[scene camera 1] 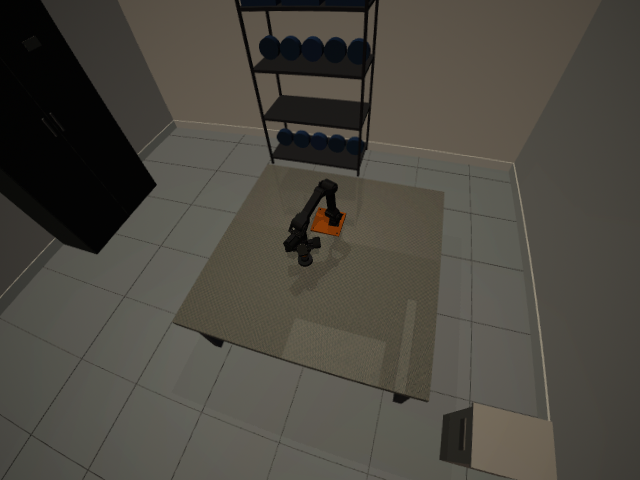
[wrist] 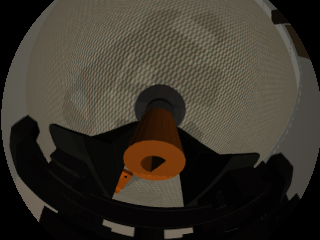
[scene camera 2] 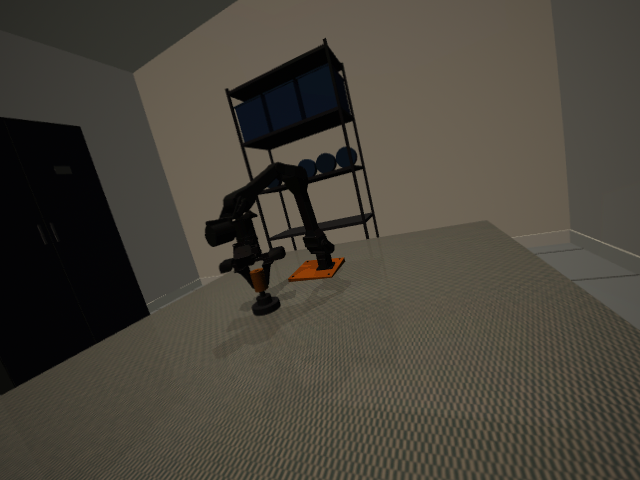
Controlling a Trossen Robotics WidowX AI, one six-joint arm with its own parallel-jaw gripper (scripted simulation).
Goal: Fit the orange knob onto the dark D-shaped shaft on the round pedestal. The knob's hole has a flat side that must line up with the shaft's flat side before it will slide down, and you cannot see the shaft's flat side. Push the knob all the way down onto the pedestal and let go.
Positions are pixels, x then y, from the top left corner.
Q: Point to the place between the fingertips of my gripper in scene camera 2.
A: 261,286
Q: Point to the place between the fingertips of my gripper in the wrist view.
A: At 157,128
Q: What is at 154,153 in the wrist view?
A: An orange knob.
